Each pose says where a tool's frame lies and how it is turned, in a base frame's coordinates. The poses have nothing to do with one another.
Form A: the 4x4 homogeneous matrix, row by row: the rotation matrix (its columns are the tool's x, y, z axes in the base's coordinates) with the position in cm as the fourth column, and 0 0 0 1 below. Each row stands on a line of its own.
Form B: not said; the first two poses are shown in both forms.
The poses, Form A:
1:
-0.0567, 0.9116, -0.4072, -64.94
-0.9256, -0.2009, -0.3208, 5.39
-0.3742, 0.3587, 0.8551, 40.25
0, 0, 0, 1
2:
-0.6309, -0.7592, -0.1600, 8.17
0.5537, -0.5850, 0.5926, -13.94
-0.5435, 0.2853, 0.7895, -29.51
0, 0, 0, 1
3:
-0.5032, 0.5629, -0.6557, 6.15
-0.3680, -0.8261, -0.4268, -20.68
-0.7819, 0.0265, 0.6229, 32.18
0, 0, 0, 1
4:
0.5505, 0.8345, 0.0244, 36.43
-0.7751, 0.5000, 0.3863, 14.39
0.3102, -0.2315, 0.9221, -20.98
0, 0, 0, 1
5:
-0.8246, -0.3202, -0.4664, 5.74
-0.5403, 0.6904, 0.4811, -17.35
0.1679, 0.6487, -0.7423, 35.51
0, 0, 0, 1
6:
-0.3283, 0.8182, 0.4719, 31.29
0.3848, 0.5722, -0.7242, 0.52
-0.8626, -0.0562, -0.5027, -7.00
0, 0, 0, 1
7:
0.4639, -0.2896, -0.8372, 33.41
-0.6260, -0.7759, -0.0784, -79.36
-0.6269, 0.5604, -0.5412, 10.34
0, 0, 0, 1
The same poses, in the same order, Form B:
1:
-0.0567, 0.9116, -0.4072, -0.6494
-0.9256, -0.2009, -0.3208, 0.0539
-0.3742, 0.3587, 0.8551, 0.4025
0, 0, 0, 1

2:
-0.6309, -0.7592, -0.1600, 0.0817
0.5537, -0.5850, 0.5926, -0.1394
-0.5435, 0.2853, 0.7895, -0.2951
0, 0, 0, 1

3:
-0.5032, 0.5629, -0.6557, 0.0615
-0.3680, -0.8261, -0.4268, -0.2068
-0.7819, 0.0265, 0.6229, 0.3218
0, 0, 0, 1

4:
0.5505, 0.8345, 0.0244, 0.3643
-0.7751, 0.5000, 0.3863, 0.1439
0.3102, -0.2315, 0.9221, -0.2098
0, 0, 0, 1

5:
-0.8246, -0.3202, -0.4664, 0.0574
-0.5403, 0.6904, 0.4811, -0.1735
0.1679, 0.6487, -0.7423, 0.3551
0, 0, 0, 1

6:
-0.3283, 0.8182, 0.4719, 0.3129
0.3848, 0.5722, -0.7242, 0.0052
-0.8626, -0.0562, -0.5027, -0.0700
0, 0, 0, 1

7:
0.4639, -0.2896, -0.8372, 0.3341
-0.6260, -0.7759, -0.0784, -0.7936
-0.6269, 0.5604, -0.5412, 0.1034
0, 0, 0, 1

